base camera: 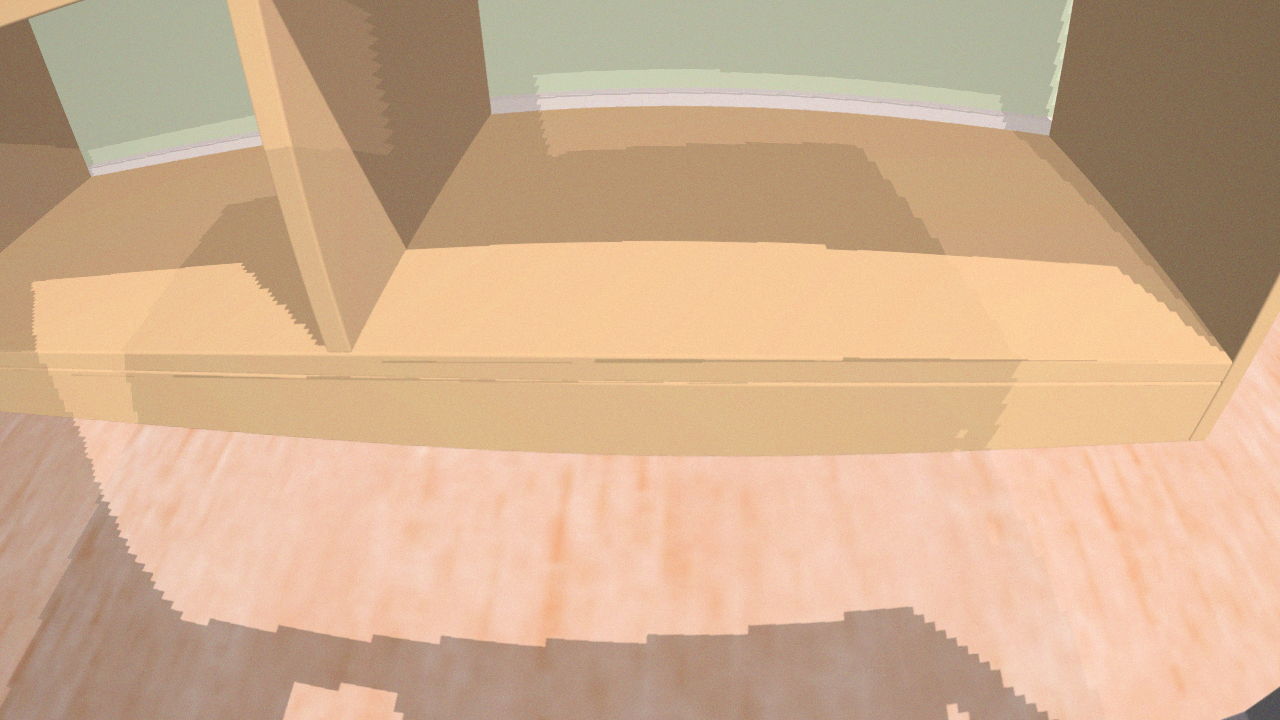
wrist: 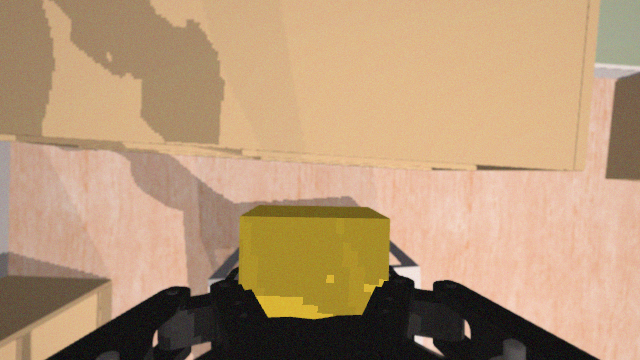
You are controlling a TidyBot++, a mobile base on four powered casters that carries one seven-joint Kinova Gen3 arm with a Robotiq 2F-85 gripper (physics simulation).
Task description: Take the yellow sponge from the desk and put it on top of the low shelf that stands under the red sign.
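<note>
The yellow sponge is held between the fingers of my gripper, which is shut on it, at the lower middle of the wrist view. A wooden shelf fills the upper part of both views. In the wrist view its flat top is seen from above, and the sponge shows below its front edge, over the floor side. In the base camera view its open compartments and front base board are close ahead. The red sign and the desk cannot be made out.
An upright divider parts the shelf's compartments. Another wooden piece of furniture stands at the lower left of the wrist view, and a brown object at the right edge. Wooden floor lies in front of the shelf. A green wall is behind it.
</note>
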